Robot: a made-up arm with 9 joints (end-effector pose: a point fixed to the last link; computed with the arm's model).
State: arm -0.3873 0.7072 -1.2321 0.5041 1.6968 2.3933 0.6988 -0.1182 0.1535
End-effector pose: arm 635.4 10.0 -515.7 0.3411 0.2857 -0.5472 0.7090
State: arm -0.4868 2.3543 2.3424 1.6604 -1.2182 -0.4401 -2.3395 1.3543 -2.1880
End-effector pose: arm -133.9 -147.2 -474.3 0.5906 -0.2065 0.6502 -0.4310
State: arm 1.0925 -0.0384 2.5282 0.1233 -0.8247 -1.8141 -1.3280 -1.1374 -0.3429
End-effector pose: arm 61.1 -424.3 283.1 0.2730 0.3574 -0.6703 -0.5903
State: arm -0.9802 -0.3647 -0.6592 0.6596 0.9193 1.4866 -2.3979 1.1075 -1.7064
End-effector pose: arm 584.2 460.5 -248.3 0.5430 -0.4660 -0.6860 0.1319
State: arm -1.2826 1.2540 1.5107 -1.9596 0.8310 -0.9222 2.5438 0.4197 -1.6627
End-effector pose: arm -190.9 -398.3 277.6 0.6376 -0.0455 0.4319 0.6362
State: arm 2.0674 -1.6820 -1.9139 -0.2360 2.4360 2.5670 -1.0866 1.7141 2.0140
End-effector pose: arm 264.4 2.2 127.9 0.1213 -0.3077 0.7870 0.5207
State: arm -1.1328 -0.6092 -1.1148 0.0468 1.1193 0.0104 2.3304 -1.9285 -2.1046
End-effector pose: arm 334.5 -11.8 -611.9 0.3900 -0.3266 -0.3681 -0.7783
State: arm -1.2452 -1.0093 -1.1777 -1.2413 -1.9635 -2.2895 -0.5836 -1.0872 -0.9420
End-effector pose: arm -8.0 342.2 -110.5 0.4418 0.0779 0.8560 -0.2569
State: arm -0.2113 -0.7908 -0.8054 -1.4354 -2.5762 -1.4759 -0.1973 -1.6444 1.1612
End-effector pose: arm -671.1 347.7 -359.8 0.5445 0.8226 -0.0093 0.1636
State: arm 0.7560 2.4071 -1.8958 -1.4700 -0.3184 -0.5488 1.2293 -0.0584 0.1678
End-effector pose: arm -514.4 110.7 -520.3 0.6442 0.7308 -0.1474 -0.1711
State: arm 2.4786 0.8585 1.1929 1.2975 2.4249 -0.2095 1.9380 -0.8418 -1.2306
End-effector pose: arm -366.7 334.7 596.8 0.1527 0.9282 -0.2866 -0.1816
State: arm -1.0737 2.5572 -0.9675 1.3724 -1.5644 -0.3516 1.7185 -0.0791 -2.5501
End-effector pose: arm 122.5 -148.9 -40.4 0.6717 0.2307 -0.3039 0.6351
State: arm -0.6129 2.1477 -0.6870 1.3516 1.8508 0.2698 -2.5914 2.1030 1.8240
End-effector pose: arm 827.3 143.5 -132.5 0.3177 -0.4810 0.5670 0.5884
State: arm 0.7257 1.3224 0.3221 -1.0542 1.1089 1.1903 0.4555 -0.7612 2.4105
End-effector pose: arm 476.1 -291.0 -453.5 0.6305 0.4764 -0.5869 -0.1766
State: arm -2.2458 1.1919 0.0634 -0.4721 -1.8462 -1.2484 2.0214 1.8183 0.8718
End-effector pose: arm 249.0 327.7 378.3 0.2804 -0.3969 0.0560 0.8722
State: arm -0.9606 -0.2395 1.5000 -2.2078 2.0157 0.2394 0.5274 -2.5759 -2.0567
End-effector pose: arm 142.9 560.6 346.2 0.1116 0.4502 0.6772 -0.5712
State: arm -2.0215 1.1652 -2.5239 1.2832 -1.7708 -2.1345 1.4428 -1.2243 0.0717
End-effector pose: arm 718.3 289.6 456.3 0.1727 0.3819 0.0948 -0.9030
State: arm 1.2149 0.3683 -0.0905 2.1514 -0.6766 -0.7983 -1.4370 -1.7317 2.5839
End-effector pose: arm 172.0 -435.6 3.9 0.4672 -0.0499 0.6929 0.5470
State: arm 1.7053 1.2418 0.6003 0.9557 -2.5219 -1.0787 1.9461 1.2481 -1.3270
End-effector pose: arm -452.0 -120.9 256.5 0.8982 -0.0980 0.4271 0.0359
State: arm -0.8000 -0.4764 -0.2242 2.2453 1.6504 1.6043 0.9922 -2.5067 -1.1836
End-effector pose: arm 26.5 -70.7 -641.1 0.8758 -0.1735 -0.1512 -0.4243
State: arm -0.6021 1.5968 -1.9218 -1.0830 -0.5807 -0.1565 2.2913 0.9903 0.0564
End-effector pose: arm 798.9 418.6 -11.4 0.0359 0.6881 -0.7201 0.0816
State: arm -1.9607 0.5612 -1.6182 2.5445 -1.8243 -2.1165 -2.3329 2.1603 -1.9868
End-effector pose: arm 225.1 142.0 531.6 0.1444 0.2209 -0.7769 -0.5717
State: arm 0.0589 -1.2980 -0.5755 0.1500 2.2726 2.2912 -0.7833 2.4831 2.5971
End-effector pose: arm 311.4 343.3 -108.7 0.0356 -0.6584 0.7415 -0.1237
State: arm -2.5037 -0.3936 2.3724 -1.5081 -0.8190 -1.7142 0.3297 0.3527 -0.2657
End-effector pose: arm 19.5 56.1 401.5 0.5807 0.5473 -0.5197 -0.3052
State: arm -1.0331 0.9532 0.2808 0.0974 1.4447 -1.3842 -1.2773 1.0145 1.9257
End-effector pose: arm 727.2 517.8 -124.0 0.3578 0.7209 -0.5816 -0.1188
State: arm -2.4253 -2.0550 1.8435 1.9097 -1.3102 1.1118 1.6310 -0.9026 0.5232
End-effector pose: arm -71.9 713.3 261.8 0.4052 0.4193 0.1767 -0.7929
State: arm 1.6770 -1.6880 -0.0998 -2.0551 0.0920 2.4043 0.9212 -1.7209 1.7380
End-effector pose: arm 4.1 164.5 -176.4 0.3382 0.2595 -0.1719 -0.8881
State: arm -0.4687 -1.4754 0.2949 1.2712 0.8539 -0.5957 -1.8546 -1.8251 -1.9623
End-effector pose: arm 337.8 -469.1 -159.3 0.7207 0.2026 -0.6629 -0.0079
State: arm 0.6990 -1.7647 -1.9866 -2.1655 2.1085 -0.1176 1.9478 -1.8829 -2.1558
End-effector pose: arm -215.0 322.3 -473.6 0.6103 0.0319 0.1928 -0.7677
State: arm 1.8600 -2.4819 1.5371 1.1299 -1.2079 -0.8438 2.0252 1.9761 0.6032
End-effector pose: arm -363.9 197.1 394.9 0.1634 0.5407 0.4922 -0.6624
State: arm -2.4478 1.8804 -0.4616 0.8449 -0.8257 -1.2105 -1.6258 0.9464 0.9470
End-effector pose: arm -572.1 359.1 381.6 0.6072 -0.5247 0.1787 -0.5692
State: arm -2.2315 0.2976 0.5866 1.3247 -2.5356 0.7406 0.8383 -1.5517 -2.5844
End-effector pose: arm 174.1 -176.7 810.8 0.3132 0.2248 -0.8674 -0.3148
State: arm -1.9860 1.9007 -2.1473 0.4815 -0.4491 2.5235 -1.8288 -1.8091 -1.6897
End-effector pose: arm 859.5 -438.2 448.0 0.4525 -0.6069 0.4672 0.4568
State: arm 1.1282 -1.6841 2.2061 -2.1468 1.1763 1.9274 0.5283 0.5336 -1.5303
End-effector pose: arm -266.2 -4.6 85.6 0.7896 -0.0523 -0.5130 0.3326
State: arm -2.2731 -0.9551 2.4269 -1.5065 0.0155 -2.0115 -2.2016 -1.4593 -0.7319
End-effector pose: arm -85.2 240.1 82.5 0.1092 0.0729 0.3033 -0.9438
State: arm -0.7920 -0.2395 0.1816 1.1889 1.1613 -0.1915 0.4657 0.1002 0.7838
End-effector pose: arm 253.5 -217.7 -182.0 0.3291 -0.2245 -0.9054 0.1467
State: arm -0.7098 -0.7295 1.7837 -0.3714 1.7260 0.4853 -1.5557 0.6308 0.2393
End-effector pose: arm -516.9 393.4 175.9 0.8628 0.4926 0.0507 -0.1017
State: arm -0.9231 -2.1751 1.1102 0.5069 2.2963 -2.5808 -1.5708 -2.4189 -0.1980
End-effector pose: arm 126.6 161.0 11.2 0.4288 0.6258 0.6501 -0.0435
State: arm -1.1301 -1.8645 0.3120 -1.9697 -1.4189 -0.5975 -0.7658 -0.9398 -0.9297
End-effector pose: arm -400.6 -2.6 -150.3 0.1847 0.3938 -0.5414 0.7195
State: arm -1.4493 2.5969 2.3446 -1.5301 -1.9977 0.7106 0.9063 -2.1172 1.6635
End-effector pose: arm 412.5 585.0 607.7 0.2301 0.6648 -0.6183 0.3504
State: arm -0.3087 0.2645 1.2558 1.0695 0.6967 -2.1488 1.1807 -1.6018 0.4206
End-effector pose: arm 287.2 559.9 -30.8 0.5212 0.6970 -0.3851 -0.3069
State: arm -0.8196 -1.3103 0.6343 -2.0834 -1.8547 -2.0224 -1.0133 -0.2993 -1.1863
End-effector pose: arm -32.8 -144.9 460.5 0.1733 -0.2365 -0.9052 -0.3078
